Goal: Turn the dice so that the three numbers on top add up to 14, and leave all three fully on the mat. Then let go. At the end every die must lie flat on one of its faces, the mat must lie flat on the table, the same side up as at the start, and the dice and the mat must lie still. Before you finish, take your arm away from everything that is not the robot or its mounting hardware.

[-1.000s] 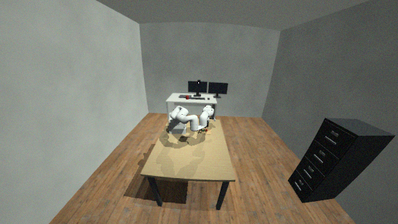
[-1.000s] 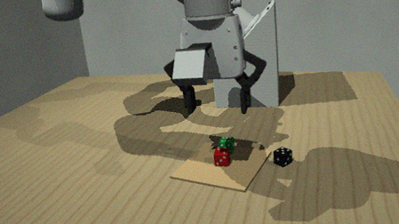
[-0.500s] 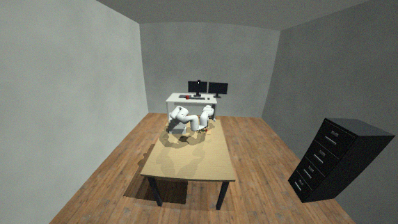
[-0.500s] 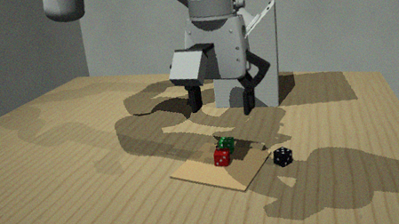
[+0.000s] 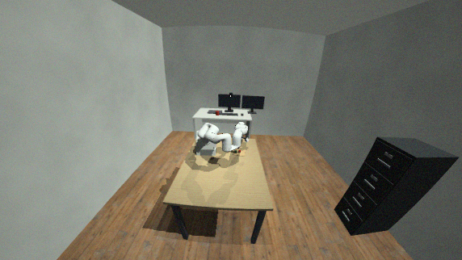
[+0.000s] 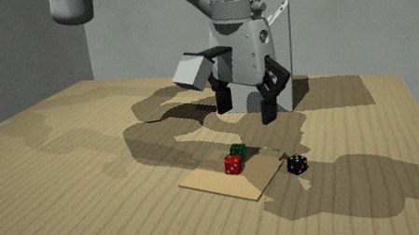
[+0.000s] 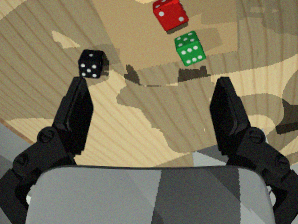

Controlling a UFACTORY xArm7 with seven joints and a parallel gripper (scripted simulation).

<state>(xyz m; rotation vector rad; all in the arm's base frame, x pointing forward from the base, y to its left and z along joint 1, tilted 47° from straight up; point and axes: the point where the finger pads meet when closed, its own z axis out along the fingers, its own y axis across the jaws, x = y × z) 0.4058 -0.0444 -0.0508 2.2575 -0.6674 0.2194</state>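
The black die lies 100 mm below my hand and 80 mm to the left of it. Also, from my hand: red die 90 mm below, 30 mm to the right, 10 mm ahead; then green die 90 mm below, 40 mm behind, 30 mm to the right; then tan mat 110 mm below, 30 mm to the right, 10 mm ahead.
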